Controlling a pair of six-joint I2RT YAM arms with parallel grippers.
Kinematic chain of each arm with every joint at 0, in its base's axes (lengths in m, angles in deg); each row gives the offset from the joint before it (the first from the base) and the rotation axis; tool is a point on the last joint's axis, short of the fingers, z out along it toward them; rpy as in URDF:
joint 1: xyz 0 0 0.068 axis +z
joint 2: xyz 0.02 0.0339 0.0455 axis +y
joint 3: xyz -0.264 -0.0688 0 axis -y
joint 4: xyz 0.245 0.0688 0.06 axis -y
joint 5: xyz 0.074 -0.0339 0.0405 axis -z
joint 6: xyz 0.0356 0 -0.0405 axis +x
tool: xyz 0 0 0 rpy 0 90 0
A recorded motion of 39 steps. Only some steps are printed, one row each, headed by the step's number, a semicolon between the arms.
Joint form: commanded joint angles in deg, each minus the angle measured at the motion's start. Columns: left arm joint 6, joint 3, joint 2, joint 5, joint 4, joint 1; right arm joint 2, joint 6, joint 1, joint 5, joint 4, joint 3.
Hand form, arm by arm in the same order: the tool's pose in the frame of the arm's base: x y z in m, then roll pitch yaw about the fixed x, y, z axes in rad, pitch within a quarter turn. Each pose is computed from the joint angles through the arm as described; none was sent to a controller.
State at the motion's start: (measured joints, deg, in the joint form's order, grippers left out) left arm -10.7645 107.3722 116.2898 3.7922 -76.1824 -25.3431; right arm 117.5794 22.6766 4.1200 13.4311 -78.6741 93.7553
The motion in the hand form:
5: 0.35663 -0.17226 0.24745 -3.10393 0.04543 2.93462; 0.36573 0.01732 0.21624 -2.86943 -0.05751 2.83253
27: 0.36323 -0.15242 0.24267 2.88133 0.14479 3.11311; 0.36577 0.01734 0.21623 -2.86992 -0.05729 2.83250
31: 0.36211 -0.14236 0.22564 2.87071 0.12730 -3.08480; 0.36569 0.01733 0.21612 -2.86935 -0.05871 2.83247
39: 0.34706 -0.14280 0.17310 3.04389 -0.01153 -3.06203; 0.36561 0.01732 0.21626 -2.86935 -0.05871 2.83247
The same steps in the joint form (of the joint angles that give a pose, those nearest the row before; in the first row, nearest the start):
5: -3.02 -2.91 0.28 -2.32 1.33 -0.31; -2.40 -0.39 -0.13 -0.18 0.09 1.09
27: -12.70 -4.28 0.31 -20.72 1.47 1.07; -2.40 -0.39 -0.13 -0.20 0.11 1.09
31: -16.57 -8.15 0.31 -20.90 3.04 2.34; -2.38 -0.39 -0.13 -0.20 0.04 1.09
39: -16.70 -19.98 0.30 -8.46 12.22 2.54; -2.40 -0.39 -0.13 -0.20 0.02 1.09

